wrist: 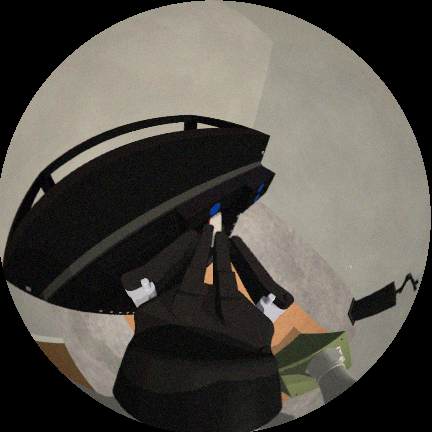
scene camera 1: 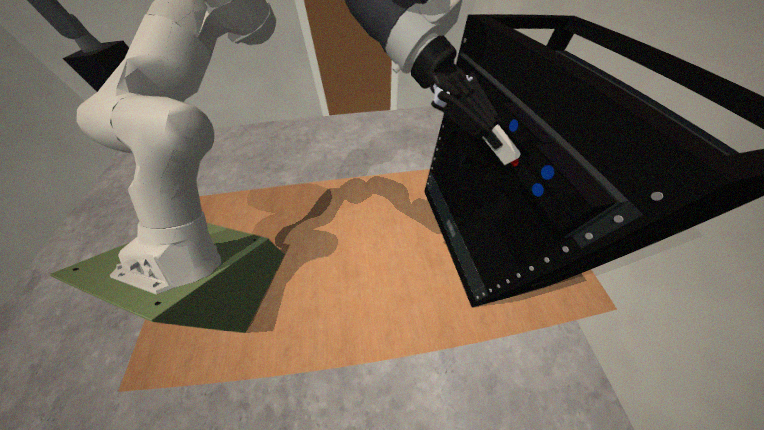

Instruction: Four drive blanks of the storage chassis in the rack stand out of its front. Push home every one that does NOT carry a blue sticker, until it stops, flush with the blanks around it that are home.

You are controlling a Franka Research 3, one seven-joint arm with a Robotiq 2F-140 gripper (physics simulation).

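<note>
The black storage chassis (scene camera 1: 481, 213) (wrist: 150, 175) leans in its rack, its front dark. Three blue stickers show: one blue sticker (scene camera 1: 513, 125) (wrist: 215, 209) above the fingertips, and a pair, an upper blue sticker (scene camera 1: 546, 172) (wrist: 260, 188) and a lower blue sticker (scene camera 1: 537, 189) (wrist: 257, 198). A red sticker (scene camera 1: 514, 162) (wrist: 209, 221) shows partly, right at the fingertips, which hide the rest. My gripper (scene camera 1: 509, 153) (wrist: 214, 218) is shut and empty, its pale tips at the chassis front beside the red sticker; contact cannot be told. Blank edges and how far each stands out are too dark to tell.
The rack's black top rail (scene camera 1: 662, 53) (wrist: 190, 123) runs above and behind the chassis. A row of pale screws (scene camera 1: 531, 268) lines its side edge. The green base plate (scene camera 1: 224, 288) (wrist: 300, 385) carries the arm at the other side of the wooden mat (scene camera 1: 363, 299).
</note>
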